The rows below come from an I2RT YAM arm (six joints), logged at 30 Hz.
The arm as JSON. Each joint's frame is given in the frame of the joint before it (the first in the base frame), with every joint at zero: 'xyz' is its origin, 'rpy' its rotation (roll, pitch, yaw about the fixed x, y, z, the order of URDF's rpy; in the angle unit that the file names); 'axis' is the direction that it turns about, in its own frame. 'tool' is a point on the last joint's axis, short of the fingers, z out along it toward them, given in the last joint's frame.
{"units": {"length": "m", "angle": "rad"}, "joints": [
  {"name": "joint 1", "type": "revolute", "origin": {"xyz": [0.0, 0.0, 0.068], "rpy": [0.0, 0.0, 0.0]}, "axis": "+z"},
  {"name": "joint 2", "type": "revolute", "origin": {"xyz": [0.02, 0.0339, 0.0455], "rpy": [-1.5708, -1.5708, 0.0]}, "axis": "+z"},
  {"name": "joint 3", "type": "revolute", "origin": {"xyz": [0.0, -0.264, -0.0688], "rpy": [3.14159, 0.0, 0.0]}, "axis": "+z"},
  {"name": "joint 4", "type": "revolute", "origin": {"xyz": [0.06, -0.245, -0.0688], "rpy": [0.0, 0.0, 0.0]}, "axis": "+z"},
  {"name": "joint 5", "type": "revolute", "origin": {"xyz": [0.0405, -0.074, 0.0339], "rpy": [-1.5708, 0.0, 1.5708]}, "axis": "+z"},
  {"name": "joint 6", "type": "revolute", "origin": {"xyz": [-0.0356, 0.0, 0.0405], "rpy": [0.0, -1.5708, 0.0]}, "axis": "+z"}
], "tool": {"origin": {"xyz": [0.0, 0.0, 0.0], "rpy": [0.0, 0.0, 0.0]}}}
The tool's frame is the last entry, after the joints.
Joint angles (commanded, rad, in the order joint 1, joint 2, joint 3, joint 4, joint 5, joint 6), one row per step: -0.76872, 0.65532, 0.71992, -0.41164, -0.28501, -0.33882; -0.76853, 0.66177, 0.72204, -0.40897, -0.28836, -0.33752; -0.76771, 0.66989, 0.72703, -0.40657, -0.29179, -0.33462; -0.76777, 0.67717, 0.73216, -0.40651, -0.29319, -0.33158; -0.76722, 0.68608, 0.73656, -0.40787, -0.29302, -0.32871; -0.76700, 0.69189, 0.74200, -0.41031, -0.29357, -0.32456; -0.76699, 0.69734, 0.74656, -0.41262, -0.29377, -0.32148; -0.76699, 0.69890, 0.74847, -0.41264, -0.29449, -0.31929; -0.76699, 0.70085, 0.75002, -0.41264, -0.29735, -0.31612; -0.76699, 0.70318, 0.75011, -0.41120, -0.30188, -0.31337; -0.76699, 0.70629, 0.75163, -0.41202, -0.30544, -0.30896; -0.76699, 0.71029, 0.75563, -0.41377, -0.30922, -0.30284; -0.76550, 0.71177, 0.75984, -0.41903, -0.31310, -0.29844; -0.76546, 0.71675, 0.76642, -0.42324, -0.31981, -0.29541; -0.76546, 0.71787, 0.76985, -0.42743, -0.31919, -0.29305; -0.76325, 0.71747, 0.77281, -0.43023, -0.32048, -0.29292
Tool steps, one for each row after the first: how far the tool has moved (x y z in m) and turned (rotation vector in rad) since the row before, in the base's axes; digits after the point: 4 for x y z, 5 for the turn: 0.0010, -0.0008, 0.0001, 0.00307, -0.00015, 0.00291; 0.0012, -0.0009, 0.0009, 0.00381, -0.00151, 0.00309; 0.0009, -0.0009, 0.0008, 0.00437, -0.00010, 0.00026; 0.0012, -0.0010, 0.0001, 0.00646, 0.00307, -0.00056; 0.0007, -0.0006, 0.0008, 0.00560, 0.00017, -0.00066; 0.0006, -0.0006, 0.0006, 0.00488, 0.00098, -0.00085; 0.0002, -0.0002, 0.0004, 0.00181, -0.00132, -0.00007; 0.0003, -0.0002, 0.0003, 0.00369, -0.00172, 0.00160; 0.0005, -0.0002, -0.0001, 0.00405, -0.00166, 0.00330; 0.0005, -0.0003, 0.0000, 0.00633, -0.00093, 0.00182; 0.0005, -0.0003, 0.0006, 0.00740, -0.00213, 0.00143; 0.0002, 0.0003, 0.0007, 0.00651, -0.00089, 0.00359; 0.0006, -0.0002, 0.0011, 0.00616, -0.00099, 0.00524; 0.0000, 0.0000, 0.0006, 0.00316, 0.00060, -0.00140; 0.0000, 0.0005, 0.0008, 0.00006, -0.00078, 0.00337
